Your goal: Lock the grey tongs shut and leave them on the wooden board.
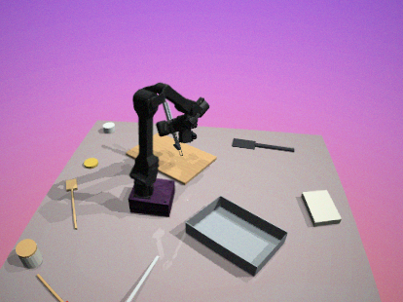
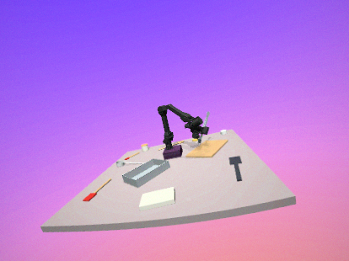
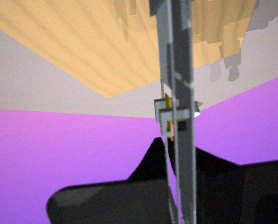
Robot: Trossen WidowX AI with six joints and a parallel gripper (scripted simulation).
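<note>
My gripper tip is now 3 cm short of the yellow mark and 4 cm to the left of it. From my gripper tip the other things lie so: yellow disc 36 cm behind, 11 cm to the right, 13 cm below; broader tong arm 1 cm ahead, 6 cm above; wooden board 1 cm ahead, 1 cm to the right, 14 cm below.
</note>
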